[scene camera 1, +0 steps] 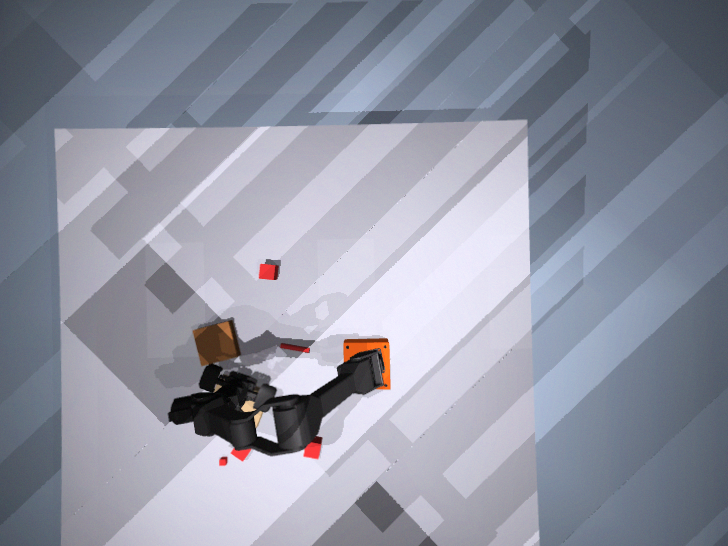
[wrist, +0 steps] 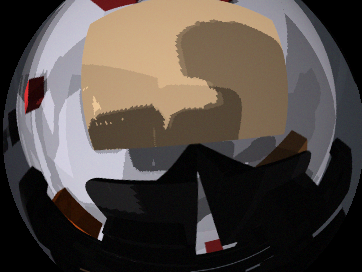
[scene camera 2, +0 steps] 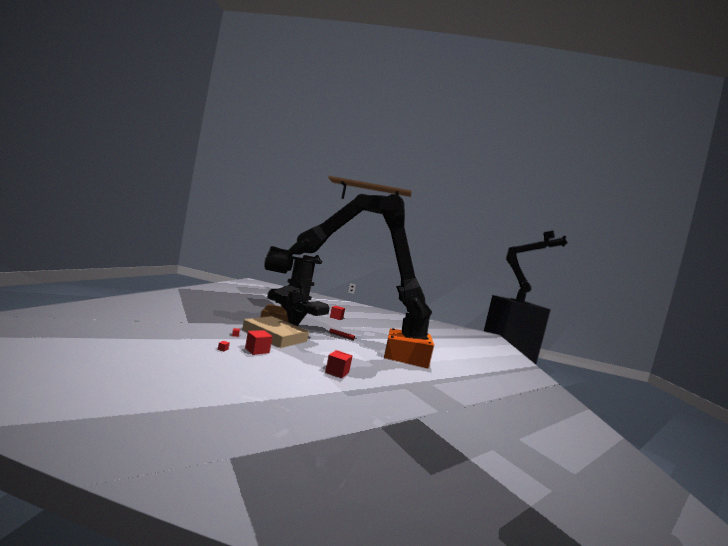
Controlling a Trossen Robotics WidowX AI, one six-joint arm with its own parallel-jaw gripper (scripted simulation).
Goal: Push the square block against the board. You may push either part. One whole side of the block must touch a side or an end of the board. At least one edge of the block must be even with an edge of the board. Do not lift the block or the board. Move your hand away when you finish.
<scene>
The gripper (scene camera 2: 292, 330) is shut, with nothing in its grasp. Also in view: a tan board (scene camera 2: 284, 334) and a brown square block (scene camera 1: 215, 343).
The tan board also shows in the wrist view (wrist: 147, 81). The brown square block also shows in the wrist view (wrist: 293, 143). The gripper shows as well in scene camera 1 (scene camera 1: 249, 377) and in the wrist view (wrist: 194, 149).
</scene>
